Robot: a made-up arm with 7 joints. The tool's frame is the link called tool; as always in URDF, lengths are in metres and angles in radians.
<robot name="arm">
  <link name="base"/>
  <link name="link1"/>
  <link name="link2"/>
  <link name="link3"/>
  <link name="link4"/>
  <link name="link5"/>
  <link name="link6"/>
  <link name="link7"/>
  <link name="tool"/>
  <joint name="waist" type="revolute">
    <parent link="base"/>
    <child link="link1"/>
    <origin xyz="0 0 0.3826" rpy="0 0 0"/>
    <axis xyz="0 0 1"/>
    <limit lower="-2.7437" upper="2.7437" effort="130" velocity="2.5"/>
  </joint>
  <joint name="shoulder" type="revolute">
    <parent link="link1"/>
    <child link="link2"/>
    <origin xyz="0 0 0" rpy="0 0 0"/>
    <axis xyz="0 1 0"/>
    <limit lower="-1.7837" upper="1.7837" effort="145" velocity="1"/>
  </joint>
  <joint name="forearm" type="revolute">
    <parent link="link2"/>
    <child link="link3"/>
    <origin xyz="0 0 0.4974" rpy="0 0 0"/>
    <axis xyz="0 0 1"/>
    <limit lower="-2.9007" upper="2.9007" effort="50" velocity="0.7"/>
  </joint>
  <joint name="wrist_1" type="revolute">
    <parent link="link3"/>
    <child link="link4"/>
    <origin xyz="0.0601 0 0" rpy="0 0 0"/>
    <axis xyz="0 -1 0"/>
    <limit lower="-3.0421" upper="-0.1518" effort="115" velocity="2.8"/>
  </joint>
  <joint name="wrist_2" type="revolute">
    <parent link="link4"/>
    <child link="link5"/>
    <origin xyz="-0.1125 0 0.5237" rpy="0 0 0"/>
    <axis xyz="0 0 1"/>
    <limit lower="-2.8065" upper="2.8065" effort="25" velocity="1.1"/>
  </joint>
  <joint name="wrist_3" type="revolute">
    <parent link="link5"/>
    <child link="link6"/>
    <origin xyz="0 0 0" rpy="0 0 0"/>
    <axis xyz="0 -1 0"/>
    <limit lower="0.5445" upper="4.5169" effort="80" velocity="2.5"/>
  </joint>
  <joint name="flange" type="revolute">
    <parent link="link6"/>
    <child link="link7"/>
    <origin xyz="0.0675 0 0" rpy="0 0 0"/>
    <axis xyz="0 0 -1"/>
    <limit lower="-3.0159" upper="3.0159" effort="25" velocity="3"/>
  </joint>
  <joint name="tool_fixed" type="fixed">
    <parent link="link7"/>
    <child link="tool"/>
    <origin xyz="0 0 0" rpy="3.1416 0 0"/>
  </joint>
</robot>
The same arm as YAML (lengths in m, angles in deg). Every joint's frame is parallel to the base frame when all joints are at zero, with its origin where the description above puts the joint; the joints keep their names.
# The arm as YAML. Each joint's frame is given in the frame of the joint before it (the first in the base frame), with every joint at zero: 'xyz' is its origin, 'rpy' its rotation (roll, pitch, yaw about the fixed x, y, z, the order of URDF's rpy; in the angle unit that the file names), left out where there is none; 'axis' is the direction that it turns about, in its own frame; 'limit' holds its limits. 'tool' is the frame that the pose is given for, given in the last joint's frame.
units:
  length: m
  angle: deg
joints:
  - name: waist
    type: revolute
    origin:
      xyz: [0.0, 0.0, 0.3826]
    axis: "+z"
    limit:
      lower: -157.2
      upper: 157.2
  - name: shoulder
    type: revolute
    origin:
      xyz: [0.0, 0.0, 0.0]
    axis: "+y"
    limit:
      lower: -102.2
      upper: 102.2
  - name: forearm
    type: revolute
    origin:
      xyz: [0.0, 0.0, 0.4974]
    axis: "+z"
    limit:
      lower: -166.2
      upper: 166.2
  - name: wrist_1
    type: revolute
    origin:
      xyz: [0.0601, 0.0, 0.0]
    axis: "-y"
    limit:
      lower: -174.3
      upper: -8.7
  - name: wrist_2
    type: revolute
    origin:
      xyz: [-0.1125, 0.0, 0.5237]
    axis: "+z"
    limit:
      lower: -160.8
      upper: 160.8
  - name: wrist_3
    type: revolute
    origin:
      xyz: [0.0, 0.0, 0.0]
    axis: "-y"
    limit:
      lower: 31.2
      upper: 258.8
  - name: flange
    type: revolute
    origin:
      xyz: [0.0675, 0.0, 0.0]
    axis: "-z"
    limit:
      lower: -172.8
      upper: 172.8
tool:
  origin:
    xyz: [0.0, 0.0, 0.0]
    rpy: [-180.0, 0.0, 0.0]

